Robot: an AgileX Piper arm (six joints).
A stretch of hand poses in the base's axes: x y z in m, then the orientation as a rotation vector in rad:
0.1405 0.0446 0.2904 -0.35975 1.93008 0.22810
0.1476 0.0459 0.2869 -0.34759 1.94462 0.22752
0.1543 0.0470 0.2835 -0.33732 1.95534 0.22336
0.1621 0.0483 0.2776 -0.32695 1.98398 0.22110
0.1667 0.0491 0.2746 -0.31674 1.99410 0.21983
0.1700 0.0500 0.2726 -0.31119 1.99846 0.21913
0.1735 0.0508 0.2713 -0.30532 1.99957 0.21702
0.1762 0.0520 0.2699 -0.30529 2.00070 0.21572
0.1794 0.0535 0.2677 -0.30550 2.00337 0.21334
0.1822 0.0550 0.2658 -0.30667 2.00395 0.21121
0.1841 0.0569 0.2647 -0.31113 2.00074 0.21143
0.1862 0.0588 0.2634 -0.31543 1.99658 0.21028
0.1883 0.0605 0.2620 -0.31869 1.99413 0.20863
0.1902 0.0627 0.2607 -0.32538 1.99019 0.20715
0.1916 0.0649 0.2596 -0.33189 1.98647 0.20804
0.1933 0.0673 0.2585 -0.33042 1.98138 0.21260
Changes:
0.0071 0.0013 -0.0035 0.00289 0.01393 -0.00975
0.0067 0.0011 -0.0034 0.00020 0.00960 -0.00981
0.0078 0.0013 -0.0059 -0.00152 0.02751 -0.00999
0.0046 0.0008 -0.0030 0.00213 0.00960 -0.00833
0.0033 0.0009 -0.0020 0.00133 0.00411 -0.00446
0.0035 0.0008 -0.0013 0.00102 0.00069 -0.00515
0.0027 0.0012 -0.0014 -0.00106 0.00089 -0.00066
0.0032 0.0015 -0.0022 -0.00216 0.00223 -0.00104
0.0028 0.0015 -0.0019 -0.00209 0.00023 -0.00015
0.0019 0.0019 -0.0011 -0.00136 -0.00307 0.00342
0.0021 0.0019 -0.0013 -0.00208 -0.00422 0.00275
0.0021 0.0017 -0.0014 -0.00223 -0.00264 0.00170
0.0019 0.0022 -0.0013 -0.00344 -0.00402 0.00429
0.0014 0.0022 -0.0011 -0.00177 -0.00339 0.00522
0.0017 0.0024 -0.0011 0.00464 -0.00422 0.00132

